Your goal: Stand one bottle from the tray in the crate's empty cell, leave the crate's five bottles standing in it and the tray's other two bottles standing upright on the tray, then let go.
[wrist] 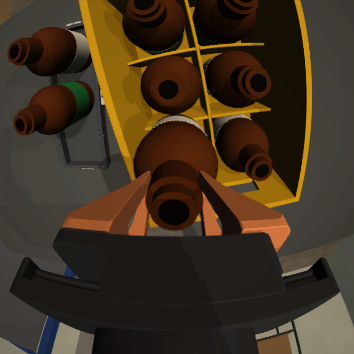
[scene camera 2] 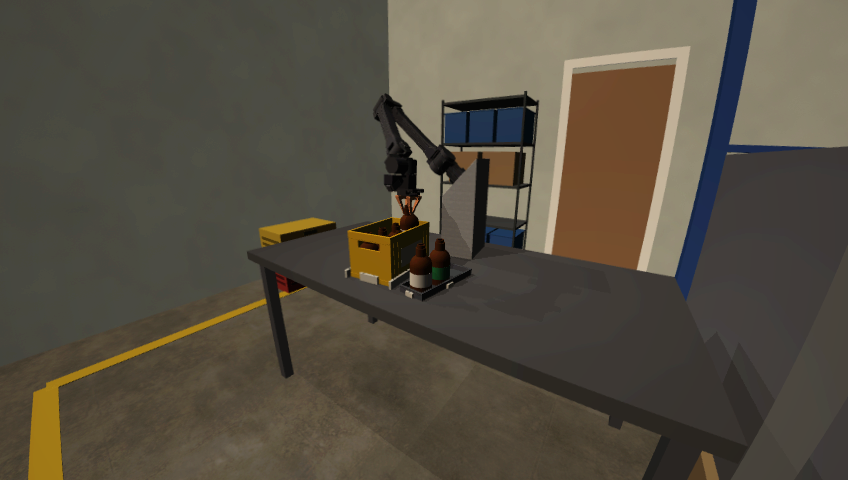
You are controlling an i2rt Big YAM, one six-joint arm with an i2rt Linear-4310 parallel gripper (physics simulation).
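Places are measured from the arm's base along level axes (x ahead, y left, z up), in centimetres.
Pixels of known places: gripper, fingertip midpoint: (wrist: 174, 178) (scene camera 2: 408, 214); arm's base at its link origin: (scene camera 2: 463, 181).
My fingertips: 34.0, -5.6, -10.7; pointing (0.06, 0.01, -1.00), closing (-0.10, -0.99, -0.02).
For each thing: its top centre in the pictures, then the offset to it from my fingertips, as dx, dy, dz. "*": a spot on its surface instead. Level surfaces: height alone.
- brown bottle with a white label, top centre: (wrist: 174, 226) (scene camera 2: 409, 204) -0.7, +0.0, +3.8
- yellow crate at its top centre: (wrist: 217, 88) (scene camera 2: 391, 226) +5.6, -3.9, -3.9
- white-labelled bottle at its top centre: (wrist: 13, 51) (scene camera 2: 420, 244) +14.4, +16.3, -5.4
- green-labelled bottle at its top centre: (wrist: 19, 124) (scene camera 2: 440, 239) +5.7, +18.0, -5.4
- dark tray at a spot on its surface: (wrist: 87, 164) * -7.3, +18.7, -19.3
- dark table at its surface level: dz -21.4
My gripper (scene camera 2: 408, 208) (wrist: 174, 178) is shut on the neck of a brown bottle with a white label (scene camera 2: 408, 221) (wrist: 175, 155). The held bottle is at the corner cell of the yellow crate (scene camera 2: 369, 264) (wrist: 303, 100); its shoulder shows above the crate's rim and its lower part is hidden inside. Five other brown bottles stand in the crate's other cells in the wrist view, one (wrist: 170, 85) directly beyond the held bottle and one (wrist: 243, 142) beside it. A white-labelled bottle (scene camera 2: 420, 265) (wrist: 55, 50) and a green-labelled bottle (scene camera 2: 439, 258) (wrist: 57, 107) stand upright on the dark tray (scene camera 2: 461, 274) (wrist: 87, 164).
The crate and tray stand close together on the dark table (scene camera 2: 535, 321). Pale brackets sit at the crate's base. A grey upright panel (scene camera 2: 480, 208) stands behind the tray by the arm's base. A shelf rack (scene camera 2: 489, 102) stands behind the table.
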